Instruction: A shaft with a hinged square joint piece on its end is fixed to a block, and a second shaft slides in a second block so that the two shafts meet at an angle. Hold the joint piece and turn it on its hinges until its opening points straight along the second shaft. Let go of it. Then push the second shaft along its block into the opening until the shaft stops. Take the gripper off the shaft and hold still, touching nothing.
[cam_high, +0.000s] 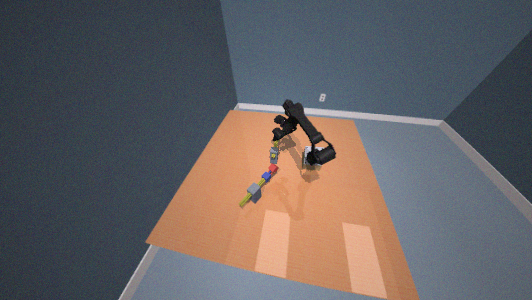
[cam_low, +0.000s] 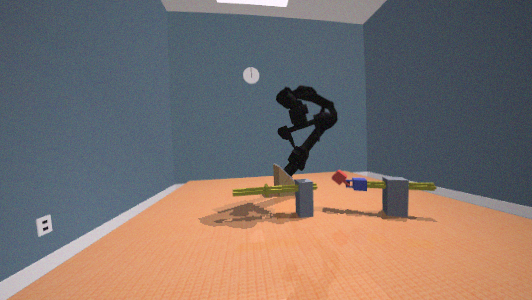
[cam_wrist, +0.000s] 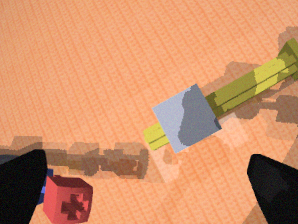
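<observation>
Now: the red square joint piece 10 mm behind my gripper tip, 130 mm to the left of it and 130 mm below it.
</observation>
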